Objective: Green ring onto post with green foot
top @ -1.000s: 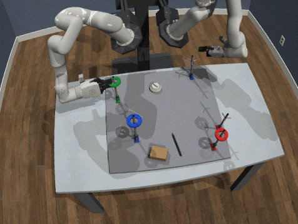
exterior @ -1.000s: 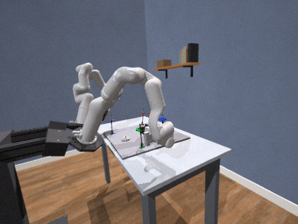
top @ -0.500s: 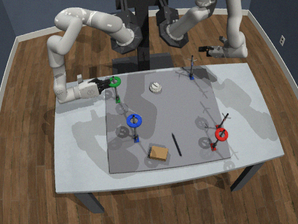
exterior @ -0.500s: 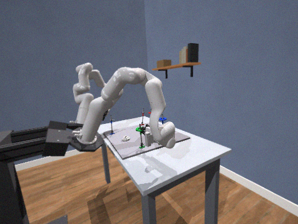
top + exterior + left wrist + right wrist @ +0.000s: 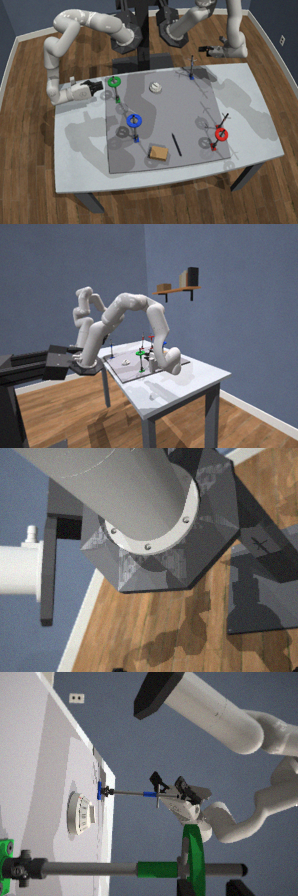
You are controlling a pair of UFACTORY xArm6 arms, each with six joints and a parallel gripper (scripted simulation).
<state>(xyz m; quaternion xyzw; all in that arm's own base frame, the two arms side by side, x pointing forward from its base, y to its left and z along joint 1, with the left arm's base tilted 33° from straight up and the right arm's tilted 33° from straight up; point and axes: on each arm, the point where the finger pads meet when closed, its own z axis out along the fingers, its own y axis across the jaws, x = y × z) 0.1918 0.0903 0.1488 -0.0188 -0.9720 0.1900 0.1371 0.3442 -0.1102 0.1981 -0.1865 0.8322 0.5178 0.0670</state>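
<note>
The green ring is 80 mm to the left of my right hand and 10 mm behind it. The rest, counted from my right hand: blue ring (250 mm ahead, 160 mm to the left, 20 mm above); grey mat (320 mm to the left, 160 mm below, 130 mm ahead); white object (310 mm to the left, 140 mm below, 50 mm behind).
</note>
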